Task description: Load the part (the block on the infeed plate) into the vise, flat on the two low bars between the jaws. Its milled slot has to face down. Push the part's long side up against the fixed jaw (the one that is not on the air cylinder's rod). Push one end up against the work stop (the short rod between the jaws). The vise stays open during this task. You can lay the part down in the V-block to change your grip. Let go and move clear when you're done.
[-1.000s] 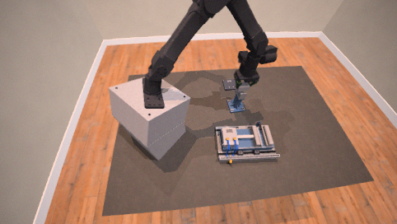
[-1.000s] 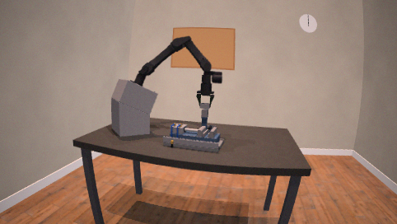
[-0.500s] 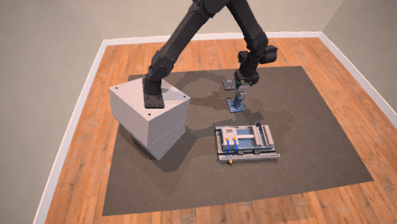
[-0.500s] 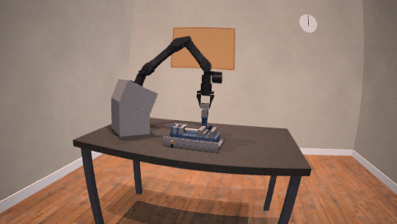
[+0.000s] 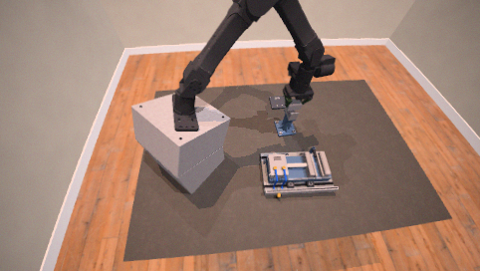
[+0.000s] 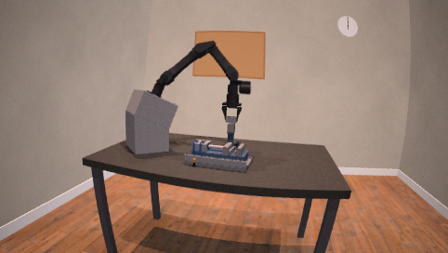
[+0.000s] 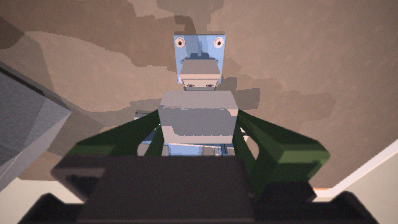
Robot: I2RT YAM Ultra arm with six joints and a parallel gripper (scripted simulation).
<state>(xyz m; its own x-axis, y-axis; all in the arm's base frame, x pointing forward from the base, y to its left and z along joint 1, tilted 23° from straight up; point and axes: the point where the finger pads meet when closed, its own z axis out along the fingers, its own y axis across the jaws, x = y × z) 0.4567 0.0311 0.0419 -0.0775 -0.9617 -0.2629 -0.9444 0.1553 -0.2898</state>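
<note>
My gripper is now 10 mm above the part. Also, from my hand: cylinder rod: 50 mm behind, 230 mm to the right, 100 mm below; moving jaw: 240 mm to the right, 100 mm below; work stop: 40 mm ahead, 200 mm to the right, 90 mm below.
</note>
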